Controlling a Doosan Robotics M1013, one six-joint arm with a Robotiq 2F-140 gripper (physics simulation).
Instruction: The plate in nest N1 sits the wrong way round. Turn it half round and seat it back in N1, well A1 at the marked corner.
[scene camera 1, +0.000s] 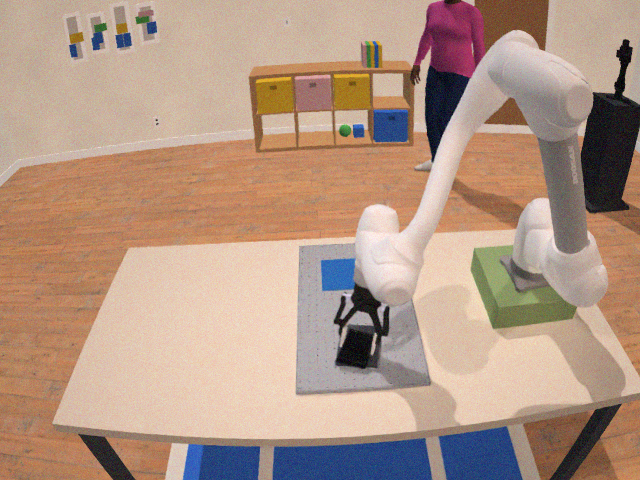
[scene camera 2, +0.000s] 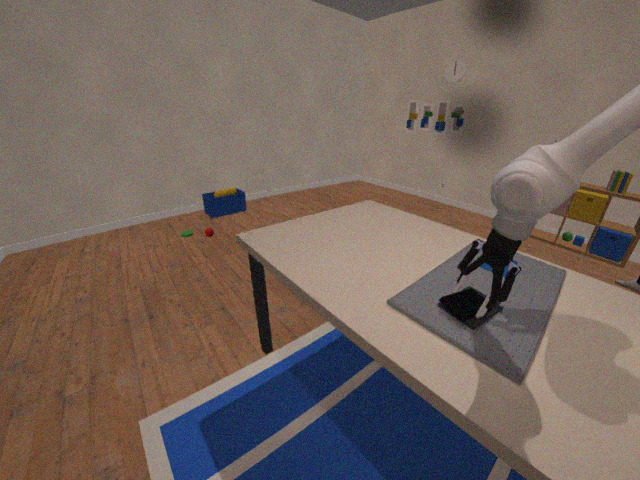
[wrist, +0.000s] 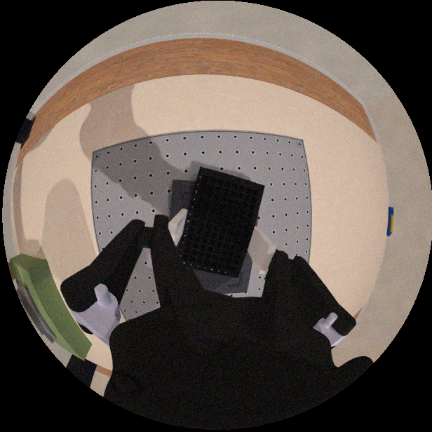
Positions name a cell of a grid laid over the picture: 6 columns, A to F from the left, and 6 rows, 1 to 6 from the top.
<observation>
In view: my gripper (scene camera 2: E4), a black well plate (scene camera 1: D5) and a dark grey nest (wrist: D4).
The black well plate shows as well in scene camera 2 (scene camera 2: E4) and in the wrist view (wrist: D3). My gripper is seen too in scene camera 1 (scene camera 1: D5) and in the wrist view (wrist: D4).
</observation>
